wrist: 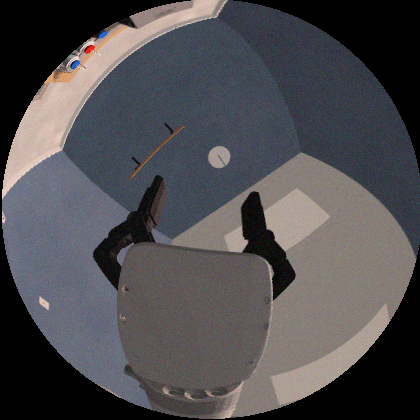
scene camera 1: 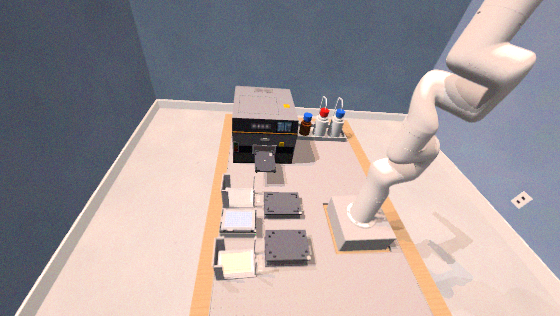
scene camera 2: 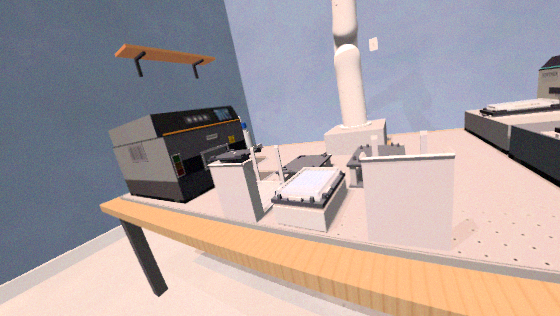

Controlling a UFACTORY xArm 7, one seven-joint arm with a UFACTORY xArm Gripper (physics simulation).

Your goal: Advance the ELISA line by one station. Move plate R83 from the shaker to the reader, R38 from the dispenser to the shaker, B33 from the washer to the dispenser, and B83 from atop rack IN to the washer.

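Seen in the pictures: gripper, fingertip midpoint: (wrist: 206, 191); arm's base, origin of the base link: (scene camera 1: 360, 215) (scene camera 2: 355, 126).
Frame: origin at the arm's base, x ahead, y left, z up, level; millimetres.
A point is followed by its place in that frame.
Observation:
My gripper (wrist: 206, 191) {z 949, x 78, y -251 mm} is open and empty, raised and facing the walls and ceiling; it does not show in the scene views. A white plate (scene camera 1: 238, 220) {z -19, x 502, y 104 mm} (scene camera 2: 310, 184) {z -20, x 529, y 112 mm} lies on a low station with a dark rim. A pale yellow plate (scene camera 1: 237, 263) {z -55, x 469, y 253 mm} sits in the near walled rack (scene camera 1: 218, 260) (scene camera 2: 407, 200) {z -18, x 543, y 265 mm}. Something white (scene camera 1: 239, 196) {z -54, x 533, y -38 mm} is in the far walled rack (scene camera 1: 226, 190) {z 40, x 574, y 11 mm} (scene camera 2: 235, 192) {z -21, x 603, y -22 mm}. Another white plate (scene camera 2: 522, 105) {z 13, x -34, y 469 mm} lies on a grey device at the right of the second scene view. The labels R83, R38, B33 and B83 are not readable.
A boxy instrument (scene camera 1: 264, 107) {z 183, x 500, y -448 mm} (scene camera 2: 192, 150) {z 57, x 553, y -293 mm} has its dark tray (scene camera 1: 265, 161) {z 17, x 446, y -220 mm} extended. Two dark platforms (scene camera 1: 282, 202) {z -46, x 335, y -37 mm} (scene camera 1: 287, 245) {z -27, x 298, y 170 mm} stand between the racks and the arm base (scene camera 1: 362, 237) {z 0, x 9, y 105 mm} (scene camera 2: 355, 137) {z -27, x 96, y 33 mm}. Capped bottles (scene camera 1: 321, 125) {z 10, x 150, y -637 mm} stand beside the instrument. A wall shelf (scene camera 2: 167, 54) (wrist: 157, 151) is above.

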